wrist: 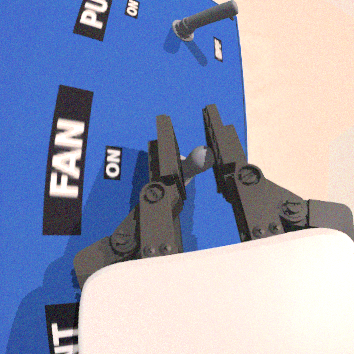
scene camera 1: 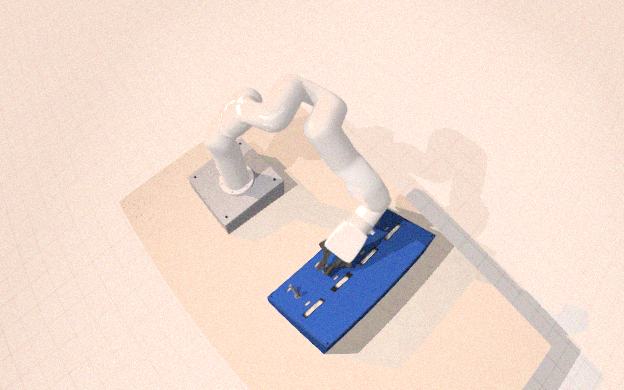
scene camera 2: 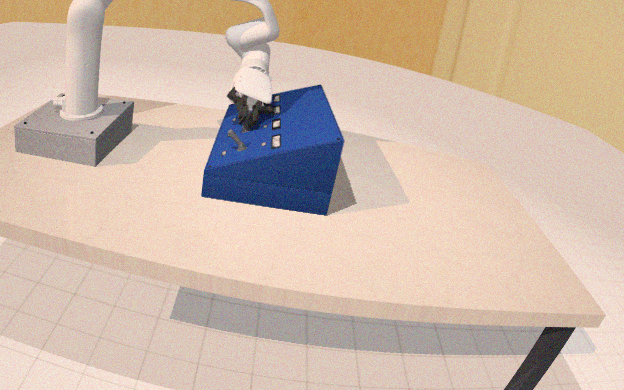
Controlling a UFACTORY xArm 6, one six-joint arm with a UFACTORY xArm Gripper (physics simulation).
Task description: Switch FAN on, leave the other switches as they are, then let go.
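Places are measured from the arm's base along level axes (x ahead, y left, z up), in metres.
Pixels of known places: gripper, fingertip midpoint: [wrist: 188, 127] [scene camera 1: 321, 272] [scene camera 2: 247, 122]; arm's base at its link origin: [scene camera 1: 236, 179] [scene camera 2: 81, 112].
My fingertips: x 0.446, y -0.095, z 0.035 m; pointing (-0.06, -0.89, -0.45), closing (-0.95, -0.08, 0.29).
Observation:
Ahead of a thing's pixels: the offset from my fingertips to its top centre. "spot": to the spot under its first point.
The blue switch panel [scene camera 1: 372, 295] [scene camera 2: 280, 175] [wrist: 135, 85] stands on the table. In the wrist view, the FAN label @[dx +0.068, dy +0.013, dz +0.004 m] [wrist: 67, 160] and its ON label @[spot: dx +0.044, dy +0.016, dz -0.010 m] [wrist: 113, 162] lie left of the grey FAN lever @[dx -0.001, dy +0.022, dz +0.022 m] [wrist: 198, 158]. My gripper [scene camera 1: 327, 272] [scene camera 2: 249, 128] [wrist: 188, 127] is shut on the FAN lever. The lever's rounded end is against the right finger, and its lower part is partly hidden by the left finger. The lever's end points right, away from ON; its exact tilt is hard to tell. The FAN lever is hidden by the fingers in the scene views.
A neighbouring lever @[dx -0.029, dy -0.096, dz +0.012 m] [scene camera 1: 295, 291] [scene camera 2: 237, 140] [wrist: 209, 17], beside a label starting "PU" @[spot: dx +0.056, dy -0.081, dz +0.000 m] [wrist: 92, 19], leans towards its OFF label @[spot: dx -0.050, dy -0.092, dz -0.042 m] [wrist: 218, 49]. A label ending "NT" @[spot: dx +0.082, dy +0.109, dz +0.001 m] [wrist: 62, 332] is partly hidden on the other side. The arm's grey base block [scene camera 1: 255, 200] [scene camera 2: 55, 137] stands behind the panel.

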